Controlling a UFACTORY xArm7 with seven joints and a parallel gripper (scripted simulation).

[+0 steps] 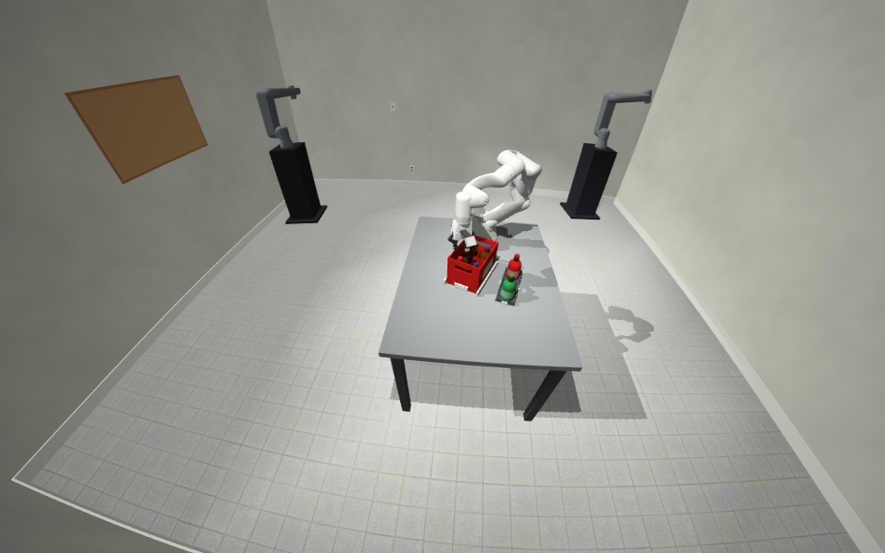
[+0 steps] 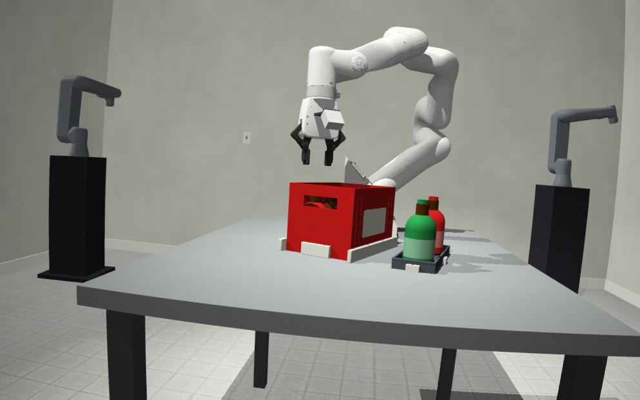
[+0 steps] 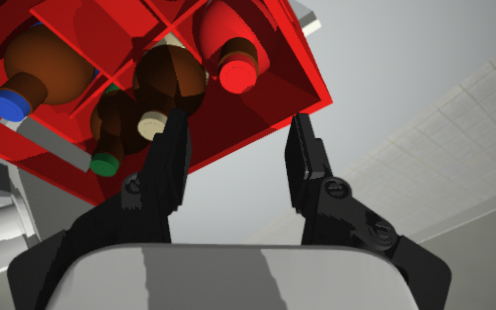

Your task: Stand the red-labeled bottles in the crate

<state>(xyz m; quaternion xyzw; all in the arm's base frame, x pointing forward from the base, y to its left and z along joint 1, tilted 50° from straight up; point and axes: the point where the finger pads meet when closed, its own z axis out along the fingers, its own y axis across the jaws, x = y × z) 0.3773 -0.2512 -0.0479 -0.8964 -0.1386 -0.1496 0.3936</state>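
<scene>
Right now the red-labeled bottle is 320 mm to the left of my hand, 160 mm below it and 30 mm behind it. Round my hand: brown bottle: 150 mm below, 80 mm behind, 50 mm to the left; red crate: 160 mm below, 80 mm to the left, 60 mm behind; green bottle: 250 mm to the left, 160 mm below, 140 mm ahead.
</scene>
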